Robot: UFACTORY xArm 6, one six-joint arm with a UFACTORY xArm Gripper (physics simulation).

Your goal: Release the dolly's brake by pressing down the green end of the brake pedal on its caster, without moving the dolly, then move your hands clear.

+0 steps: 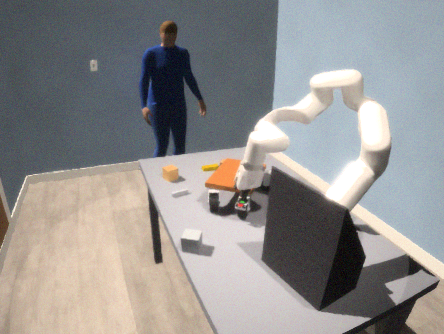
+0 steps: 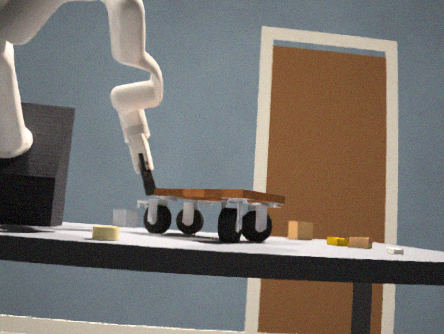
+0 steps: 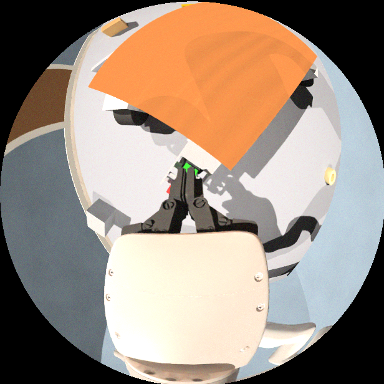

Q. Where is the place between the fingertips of the gripper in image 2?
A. At 152, 194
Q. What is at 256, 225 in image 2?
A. A dolly.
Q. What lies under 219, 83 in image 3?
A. A dolly.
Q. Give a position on a dolly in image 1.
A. At 223, 178
